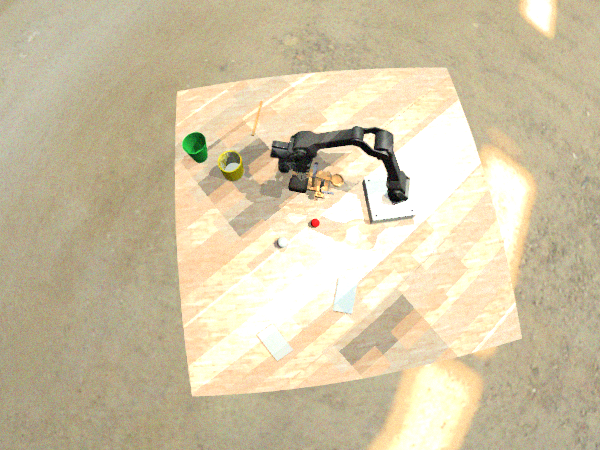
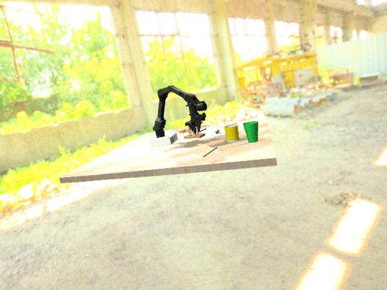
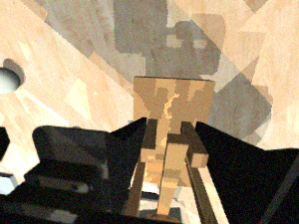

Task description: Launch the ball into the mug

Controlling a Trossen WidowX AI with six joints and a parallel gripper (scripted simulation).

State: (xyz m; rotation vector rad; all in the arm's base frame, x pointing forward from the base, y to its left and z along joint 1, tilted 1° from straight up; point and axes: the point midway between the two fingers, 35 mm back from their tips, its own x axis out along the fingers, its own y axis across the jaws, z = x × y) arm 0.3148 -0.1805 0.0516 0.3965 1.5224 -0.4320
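The red ball is 170 mm to the left of my gripper tip, 50 mm below it and 10 mm ahead of it. Round my gripper tip: small grey ball (200 mm to the left, 140 mm ahead, 50 mm below); then yellow mug (240 mm ahead, 130 mm to the right, 40 mm below); then catapult (50 mm to the left, 50 mm behind, 20 mm above).
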